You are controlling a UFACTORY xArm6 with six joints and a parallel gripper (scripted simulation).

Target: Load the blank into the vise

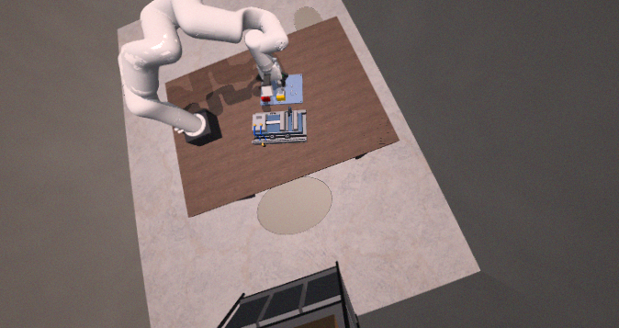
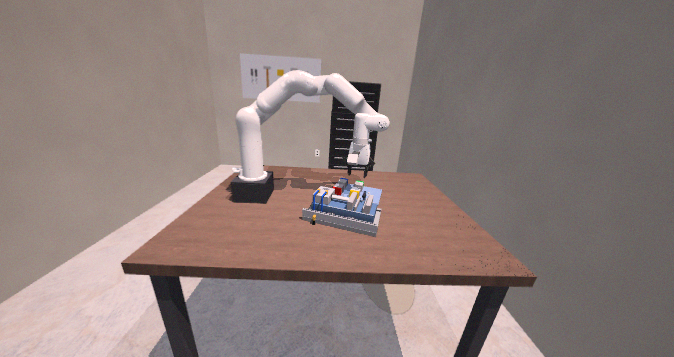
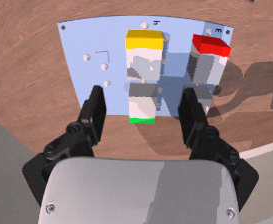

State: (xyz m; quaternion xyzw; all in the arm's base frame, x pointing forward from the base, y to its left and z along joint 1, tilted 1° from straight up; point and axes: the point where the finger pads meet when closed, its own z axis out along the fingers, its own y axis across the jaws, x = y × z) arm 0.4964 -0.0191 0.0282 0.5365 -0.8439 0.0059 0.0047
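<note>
The yellow-ended blank lies 110 mm below my hand. The rest, counted from my hand: dark rod: 160 mm to the right, 40 mm below; then red-ended blank: 110 mm below, 80 mm behind, 40 mm to the left; then green-ended blank: 110 mm below, 80 mm to the left, 40 mm ahead.
</note>
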